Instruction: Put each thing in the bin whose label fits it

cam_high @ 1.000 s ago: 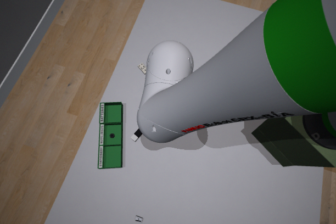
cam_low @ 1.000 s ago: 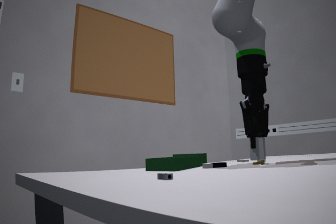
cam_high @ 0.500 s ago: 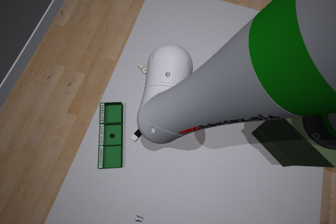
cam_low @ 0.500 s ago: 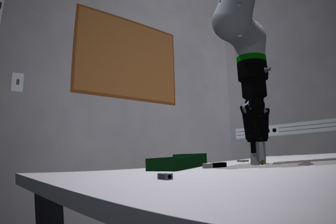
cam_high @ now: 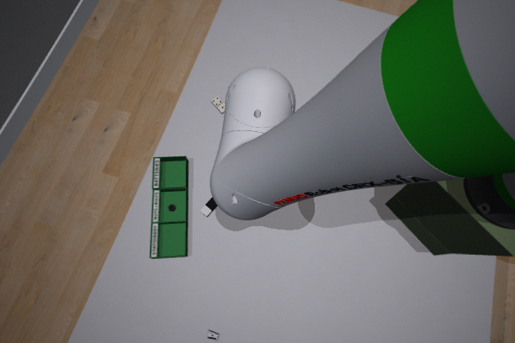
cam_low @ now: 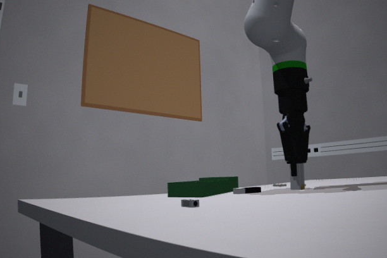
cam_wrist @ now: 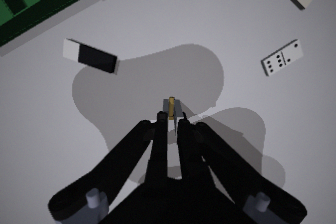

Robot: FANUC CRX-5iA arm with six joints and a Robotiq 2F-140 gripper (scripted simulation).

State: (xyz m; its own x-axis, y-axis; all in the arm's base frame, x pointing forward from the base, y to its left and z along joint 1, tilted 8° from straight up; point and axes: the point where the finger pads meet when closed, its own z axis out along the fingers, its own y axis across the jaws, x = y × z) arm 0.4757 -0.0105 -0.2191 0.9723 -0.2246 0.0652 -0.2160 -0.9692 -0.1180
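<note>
The brass bolt lies 10 mm behind my hand and 30 mm below it. Also, from my hand: black nut: 190 mm ahead, 120 mm to the left, 20 mm below; grey sharpener: 30 mm ahead, 400 mm to the left, 30 mm below; black-and-white eraser: 100 mm ahead, 100 mm to the left, 30 mm below.
</note>
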